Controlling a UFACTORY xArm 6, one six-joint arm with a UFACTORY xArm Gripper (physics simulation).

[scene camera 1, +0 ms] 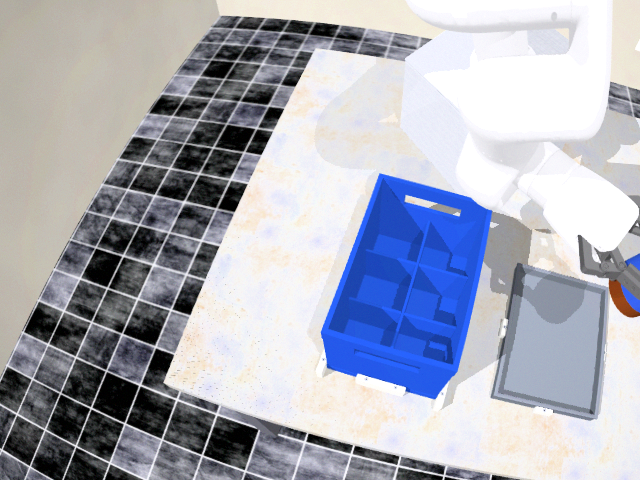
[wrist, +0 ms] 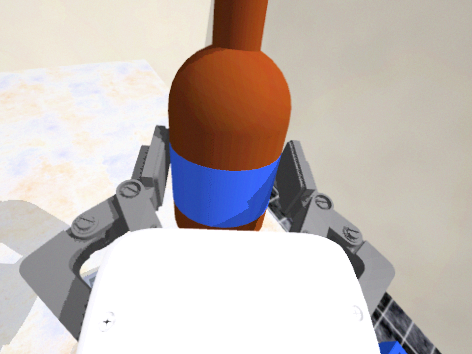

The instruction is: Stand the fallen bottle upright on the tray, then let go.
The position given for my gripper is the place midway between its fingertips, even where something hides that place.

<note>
I see my gripper (wrist: 227,149) and an orange-brown bottle (wrist: 229,106).
</note>
